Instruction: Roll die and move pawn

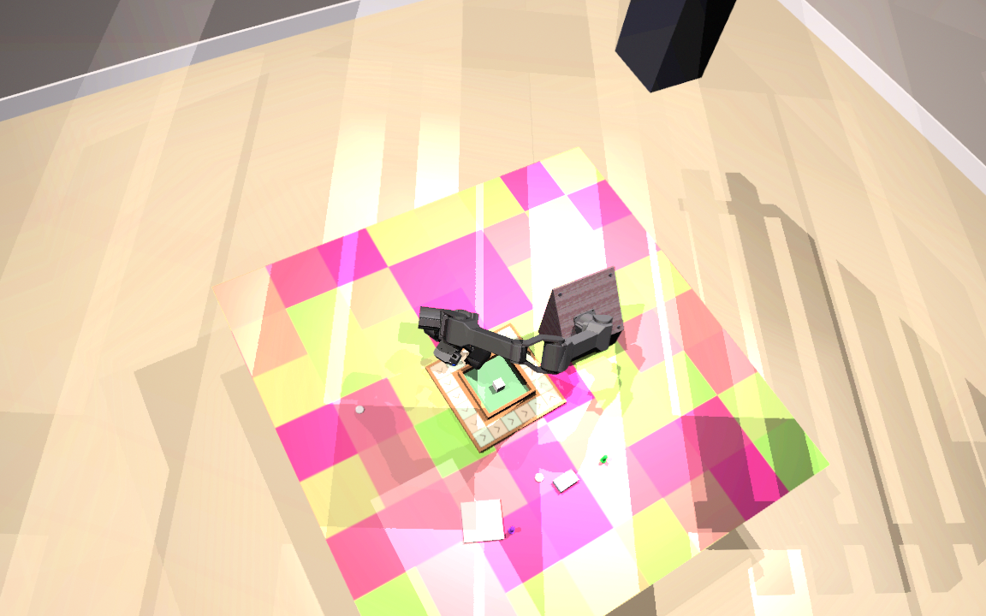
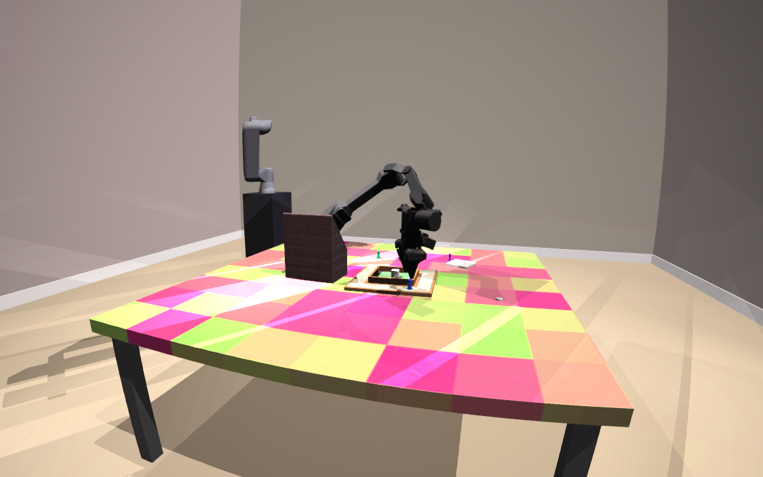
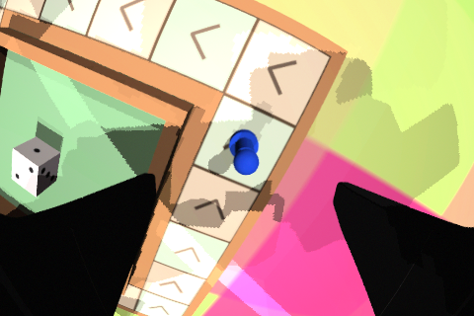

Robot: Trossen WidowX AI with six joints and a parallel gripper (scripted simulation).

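My gripper tip is 30 mm above the blue pawn. Round my gripper tip: white card 130 mm ahead, 420 mm to the left, 60 mm below; then green dice tray 80 mm behind, 110 mm to the left, 50 mm below; then purple pin 80 mm ahead, 480 mm to the left, 40 mm below.
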